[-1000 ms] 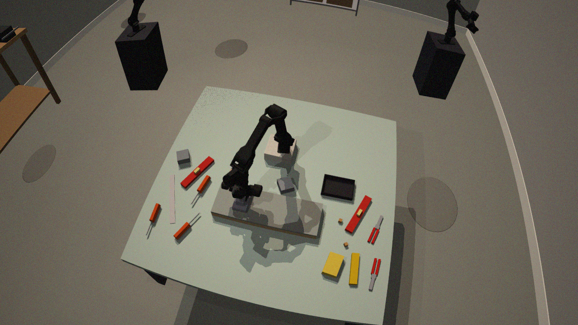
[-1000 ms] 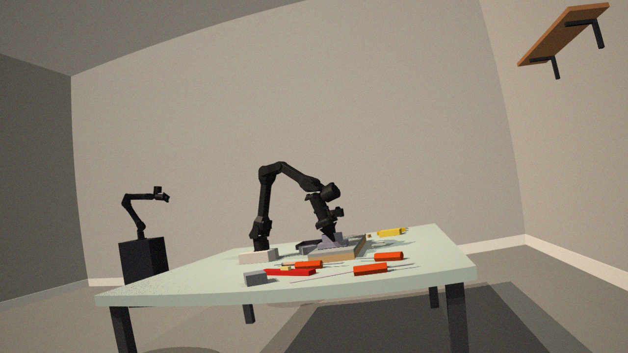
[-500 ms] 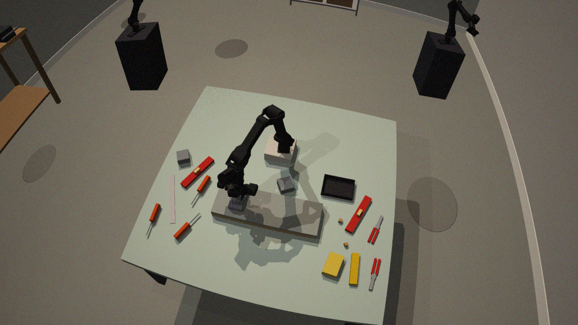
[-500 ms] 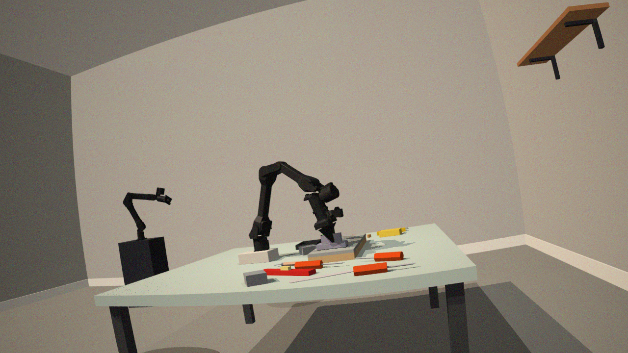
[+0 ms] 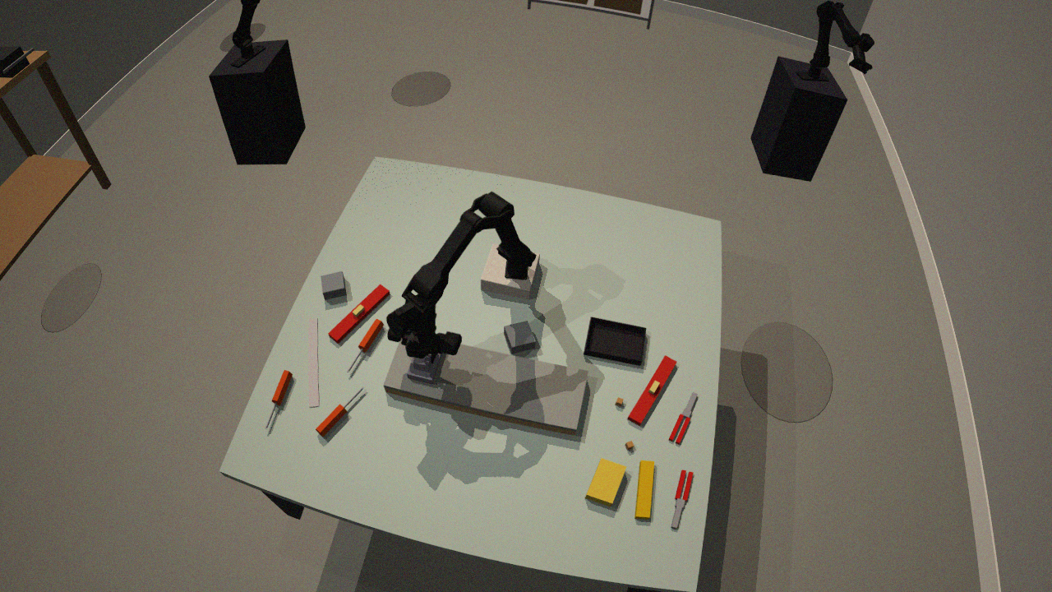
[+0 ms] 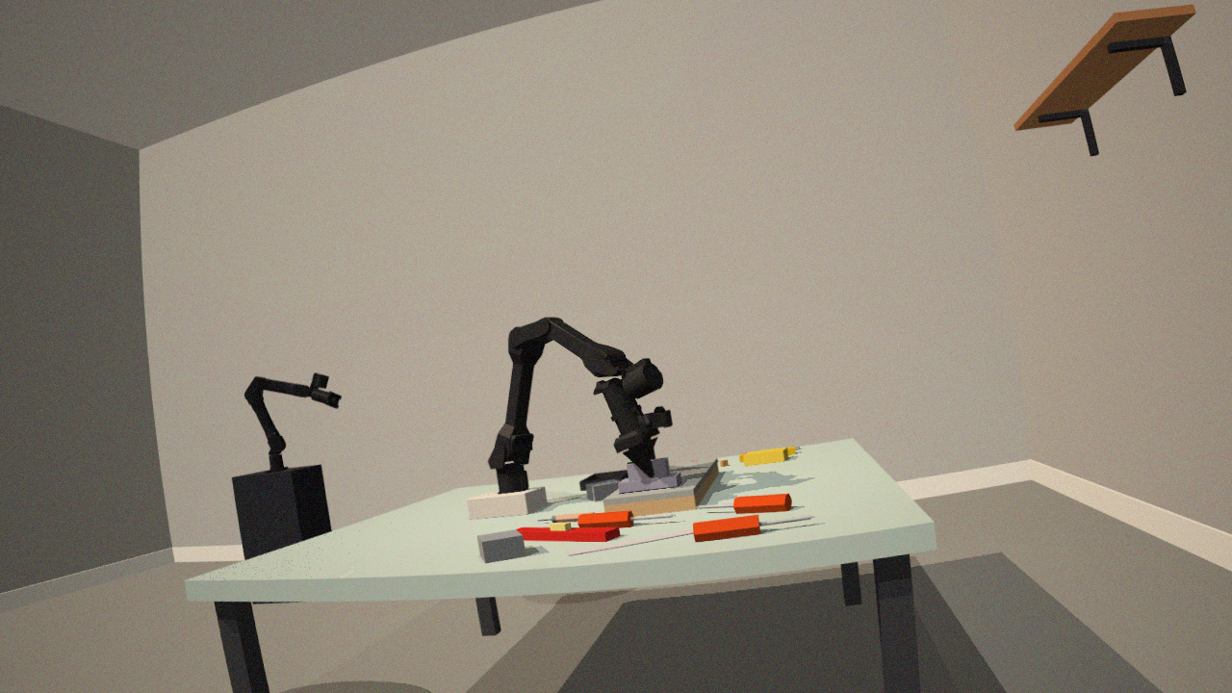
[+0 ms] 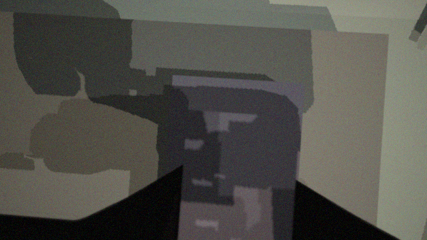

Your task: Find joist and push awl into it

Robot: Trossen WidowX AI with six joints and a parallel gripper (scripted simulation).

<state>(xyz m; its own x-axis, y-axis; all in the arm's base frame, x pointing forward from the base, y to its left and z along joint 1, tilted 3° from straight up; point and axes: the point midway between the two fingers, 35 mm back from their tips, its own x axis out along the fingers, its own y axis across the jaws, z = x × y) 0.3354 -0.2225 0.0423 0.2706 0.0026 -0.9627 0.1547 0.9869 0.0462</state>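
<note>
The dark tray is 520 mm to the left of my gripper tip, 140 mm behind it and 50 mm below it. The rest, counted from my gripper tip: grey stud finder 20 mm behind, 20 mm above; then white strip 340 mm to the right, 60 mm below; then awl 200 mm behind, 60 mm below, 40 mm to the right.
</note>
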